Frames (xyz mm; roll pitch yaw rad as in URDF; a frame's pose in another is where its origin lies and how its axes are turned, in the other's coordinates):
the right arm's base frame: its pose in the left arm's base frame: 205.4 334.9 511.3 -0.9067 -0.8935 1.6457
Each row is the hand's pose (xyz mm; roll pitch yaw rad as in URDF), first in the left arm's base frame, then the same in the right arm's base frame.
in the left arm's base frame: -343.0 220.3 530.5 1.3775 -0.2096 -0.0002
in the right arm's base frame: -30.9 287.9 480.0 0.5881 0.7108 -1.4169
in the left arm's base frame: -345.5 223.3 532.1 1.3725 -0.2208 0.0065
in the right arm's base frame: -27.7 290.5 480.9 0.5952 0.7075 -1.4004
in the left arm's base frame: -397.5 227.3 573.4 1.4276 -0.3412 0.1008
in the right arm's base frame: 9.4 306.7 533.6 0.7984 0.6742 -1.2096
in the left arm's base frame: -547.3 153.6 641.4 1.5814 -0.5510 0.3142
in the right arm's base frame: 23.4 330.4 711.8 1.2405 0.5783 -0.8785
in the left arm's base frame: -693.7 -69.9 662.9 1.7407 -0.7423 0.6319
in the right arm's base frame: -92.7 290.0 950.0 1.7502 0.4319 -0.5570
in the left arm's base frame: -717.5 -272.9 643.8 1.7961 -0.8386 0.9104
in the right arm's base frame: -233.3 200.3 1069.7 2.0745 0.3089 -0.3640
